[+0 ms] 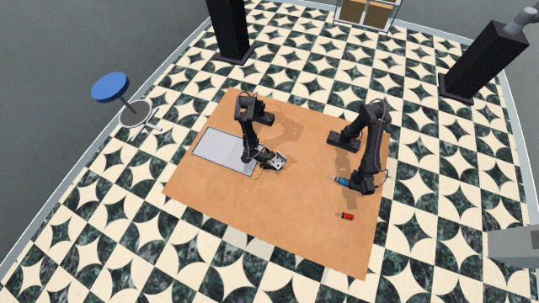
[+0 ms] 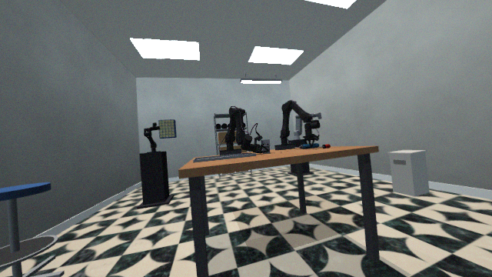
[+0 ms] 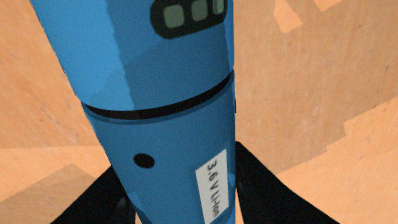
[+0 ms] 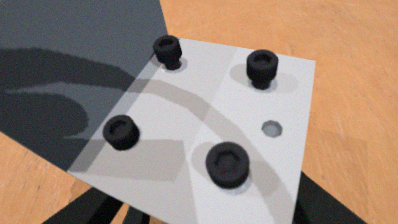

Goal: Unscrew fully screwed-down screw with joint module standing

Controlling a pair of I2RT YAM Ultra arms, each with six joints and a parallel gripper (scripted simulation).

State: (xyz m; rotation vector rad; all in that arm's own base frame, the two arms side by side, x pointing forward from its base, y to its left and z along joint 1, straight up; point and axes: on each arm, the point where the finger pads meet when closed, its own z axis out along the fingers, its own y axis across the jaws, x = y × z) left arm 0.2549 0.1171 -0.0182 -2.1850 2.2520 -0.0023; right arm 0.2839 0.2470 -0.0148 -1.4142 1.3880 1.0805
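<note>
Now: right hand right at the round joint module. The rest, counted from my right hand: grey mat 33 cm to the right, 2 cm below, 1 cm ahead; grey bracket 5 cm above; screw 5 cm above, 2 cm to the right, 1 cm ahead.
</note>
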